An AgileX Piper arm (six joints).
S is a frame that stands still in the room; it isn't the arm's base.
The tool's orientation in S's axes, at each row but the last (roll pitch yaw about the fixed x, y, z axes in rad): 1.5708, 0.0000, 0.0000; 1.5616, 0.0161, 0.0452; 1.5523, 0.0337, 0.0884; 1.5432, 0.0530, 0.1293; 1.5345, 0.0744, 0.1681; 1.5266, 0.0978, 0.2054; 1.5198, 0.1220, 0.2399; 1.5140, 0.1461, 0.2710; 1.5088, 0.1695, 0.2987; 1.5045, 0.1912, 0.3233; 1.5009, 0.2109, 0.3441
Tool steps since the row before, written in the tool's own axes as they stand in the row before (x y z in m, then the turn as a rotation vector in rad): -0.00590, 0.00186, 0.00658, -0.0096, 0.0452, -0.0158; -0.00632, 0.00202, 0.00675, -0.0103, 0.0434, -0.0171; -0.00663, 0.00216, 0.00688, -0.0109, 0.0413, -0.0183; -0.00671, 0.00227, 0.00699, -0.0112, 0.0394, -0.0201; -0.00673, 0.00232, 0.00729, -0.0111, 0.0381, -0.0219; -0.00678, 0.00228, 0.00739, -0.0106, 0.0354, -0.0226; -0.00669, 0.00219, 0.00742, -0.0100, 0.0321, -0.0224; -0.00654, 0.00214, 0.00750, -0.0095, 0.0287, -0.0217; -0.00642, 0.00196, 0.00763, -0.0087, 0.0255, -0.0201; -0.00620, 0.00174, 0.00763, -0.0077, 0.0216, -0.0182; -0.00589, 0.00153, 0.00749, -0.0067, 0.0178, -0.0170
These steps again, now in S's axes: -0.00590, -0.00658, 0.00186, -0.0096, 0.0158, 0.0452; -0.00598, -0.00701, 0.00218, -0.0104, 0.0170, 0.0434; -0.00592, -0.00739, 0.00251, -0.0112, 0.0181, 0.0413; -0.00562, -0.00771, 0.00281, -0.0118, 0.0198, 0.0394; -0.00522, -0.00819, 0.00308, -0.0121, 0.0216, 0.0380; -0.00487, -0.00845, 0.00325, -0.0120, 0.0222, 0.0352; -0.00441, -0.00859, 0.00336, -0.0117, 0.0219, 0.0319; -0.00390, -0.00873, 0.00349, -0.0114, 0.0210, 0.0285; -0.00345, -0.00890, 0.00348, -0.0107, 0.0194, 0.0253; -0.00299, -0.00891, 0.00338, -0.0097, 0.0174, 0.0214; -0.00253, -0.00873, 0.00324, -0.0090, 0.0161, 0.0176
